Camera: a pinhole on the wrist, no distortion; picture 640 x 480 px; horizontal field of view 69.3 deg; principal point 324.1 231.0 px. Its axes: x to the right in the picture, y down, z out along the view. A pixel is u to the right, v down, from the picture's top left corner.
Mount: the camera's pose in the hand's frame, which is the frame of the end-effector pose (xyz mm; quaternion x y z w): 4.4 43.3 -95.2 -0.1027 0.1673 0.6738 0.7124
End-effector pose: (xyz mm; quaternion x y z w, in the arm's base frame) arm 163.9 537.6 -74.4 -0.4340 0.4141 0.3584 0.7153
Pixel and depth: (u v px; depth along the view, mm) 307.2 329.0 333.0
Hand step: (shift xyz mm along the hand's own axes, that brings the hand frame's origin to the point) -32.8 160.8 222.3
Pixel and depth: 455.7 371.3 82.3
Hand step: -11.3 97.3 -26.1
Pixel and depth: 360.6 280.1 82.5
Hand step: 4.2 80.6 -20.8
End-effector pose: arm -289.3 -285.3 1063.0 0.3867 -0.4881 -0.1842 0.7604
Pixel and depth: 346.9 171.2 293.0
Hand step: 71.8 162.9 166.8
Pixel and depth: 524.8 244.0 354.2
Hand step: 35.5 317.8 174.6
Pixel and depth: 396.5 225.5 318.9
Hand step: 41.8 207.7 180.0
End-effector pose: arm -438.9 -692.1 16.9 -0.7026 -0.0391 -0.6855 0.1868
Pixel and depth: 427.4 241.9 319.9
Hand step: 31.5 228.8 173.8
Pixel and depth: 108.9 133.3 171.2
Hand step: 54.6 30.7 89.9
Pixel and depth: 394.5 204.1 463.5
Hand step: 80.1 278.9 303.9
